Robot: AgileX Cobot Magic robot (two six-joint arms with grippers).
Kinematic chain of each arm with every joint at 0, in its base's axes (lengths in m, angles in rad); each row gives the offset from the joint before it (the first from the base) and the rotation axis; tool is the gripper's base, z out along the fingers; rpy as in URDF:
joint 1: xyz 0 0 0.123 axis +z
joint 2: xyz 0 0 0 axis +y
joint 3: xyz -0.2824 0 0.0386 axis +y
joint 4: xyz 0.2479 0 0.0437 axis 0.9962 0 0.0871
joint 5: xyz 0 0 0 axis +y
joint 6: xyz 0.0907 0 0.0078 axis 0.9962 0 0.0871
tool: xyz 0 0 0 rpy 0 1.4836 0
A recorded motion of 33 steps. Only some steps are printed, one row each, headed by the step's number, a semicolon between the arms.
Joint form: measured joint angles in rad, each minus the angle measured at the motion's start. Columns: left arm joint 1, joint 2, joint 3, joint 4, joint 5, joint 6; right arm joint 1, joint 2, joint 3, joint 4, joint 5, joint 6.
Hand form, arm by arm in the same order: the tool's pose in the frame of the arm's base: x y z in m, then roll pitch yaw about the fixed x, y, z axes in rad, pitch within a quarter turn. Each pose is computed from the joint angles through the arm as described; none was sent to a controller.
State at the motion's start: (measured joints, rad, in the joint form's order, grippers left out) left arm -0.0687 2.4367 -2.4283 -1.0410 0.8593 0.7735; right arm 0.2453 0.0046 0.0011 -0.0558 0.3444 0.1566
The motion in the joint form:
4: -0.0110 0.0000 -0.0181 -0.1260 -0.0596 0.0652; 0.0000 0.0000 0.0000 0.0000 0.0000 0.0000
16: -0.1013 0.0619 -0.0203 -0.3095 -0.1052 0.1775; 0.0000 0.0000 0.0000 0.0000 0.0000 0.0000
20: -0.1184 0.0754 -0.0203 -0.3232 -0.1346 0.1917; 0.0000 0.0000 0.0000 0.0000 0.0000 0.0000
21: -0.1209 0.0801 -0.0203 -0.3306 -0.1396 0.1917; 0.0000 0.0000 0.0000 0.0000 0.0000 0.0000
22: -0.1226 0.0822 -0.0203 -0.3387 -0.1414 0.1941; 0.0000 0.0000 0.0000 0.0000 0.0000 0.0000
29: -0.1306 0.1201 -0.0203 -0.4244 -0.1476 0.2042; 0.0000 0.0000 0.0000 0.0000 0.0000 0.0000
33: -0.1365 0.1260 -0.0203 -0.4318 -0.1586 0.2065; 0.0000 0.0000 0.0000 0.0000 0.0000 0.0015
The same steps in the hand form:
4: 0.5466 -0.1040 0.3032 -2.1082 1.1416 -2.8880; 0.0526 0.0114 0.1815 2.7889 1.2908 3.0016
16: 0.5472 -0.1557 0.2815 -1.8569 1.1221 -2.7383; 0.0526 0.0114 0.1815 2.7889 1.2908 3.0016
20: 0.5486 -0.1641 0.2752 -1.8465 1.1216 -2.7195; 0.0526 0.0114 0.1815 2.7889 1.2908 3.0016
21: 0.5492 -0.1654 0.2730 -1.8374 1.1143 -2.7090; 0.0526 0.0114 0.1815 2.7889 1.2908 3.0016
22: 0.5493 -0.1664 0.2723 -1.8261 1.1104 -2.6993; 0.0526 0.0114 0.1815 2.7889 1.2908 3.0016
29: 0.5535 -0.1722 0.2557 -1.7381 1.0378 -2.6245; 0.0526 0.0114 0.1815 2.7889 1.2908 3.0016
33: 0.5540 -0.1751 0.2528 -1.7344 1.0318 -2.6164; 0.0526 0.0114 0.1815 2.7840 1.2903 2.9965

